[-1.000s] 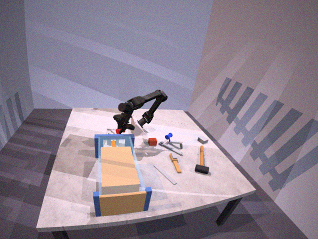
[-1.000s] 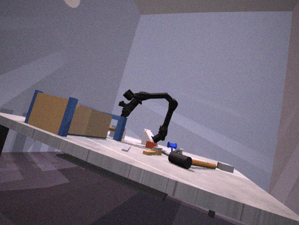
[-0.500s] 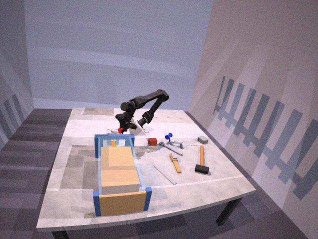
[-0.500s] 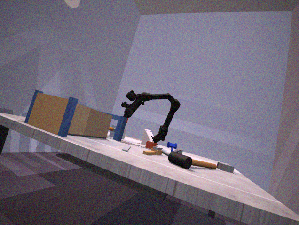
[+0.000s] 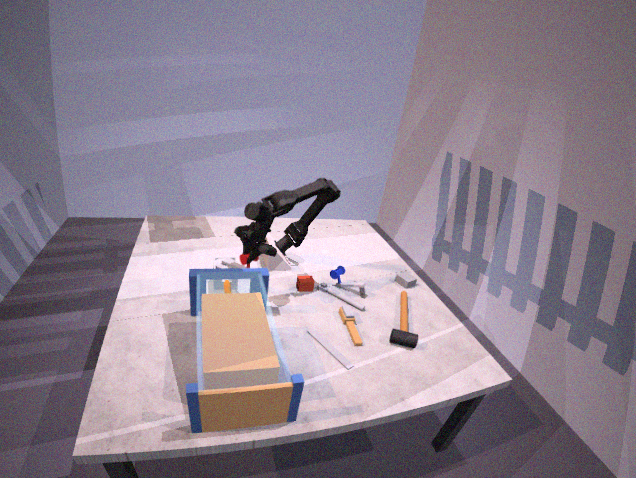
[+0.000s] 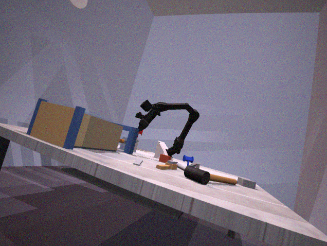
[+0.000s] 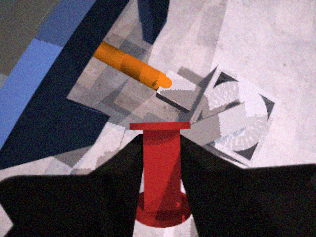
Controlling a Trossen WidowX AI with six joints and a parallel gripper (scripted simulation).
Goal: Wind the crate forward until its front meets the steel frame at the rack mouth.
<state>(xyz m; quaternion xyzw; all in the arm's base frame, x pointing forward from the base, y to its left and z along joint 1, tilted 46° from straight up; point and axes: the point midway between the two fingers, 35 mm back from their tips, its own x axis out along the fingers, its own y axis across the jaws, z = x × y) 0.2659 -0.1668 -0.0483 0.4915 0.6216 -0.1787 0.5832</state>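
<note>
My gripper tip is 10 cm above the pale winch body, 8 cm to the left of it and 8 cm past it. The rest, counted from my gripper tip: red winch handle grip: 1 cm to the left, 1 cm behind; then winch handle: 3 cm below, 3 cm behind, 2 cm to the right; then clear-panelled cubby: 34 cm ahead, 4 cm to the right, 2 cm below.
</note>
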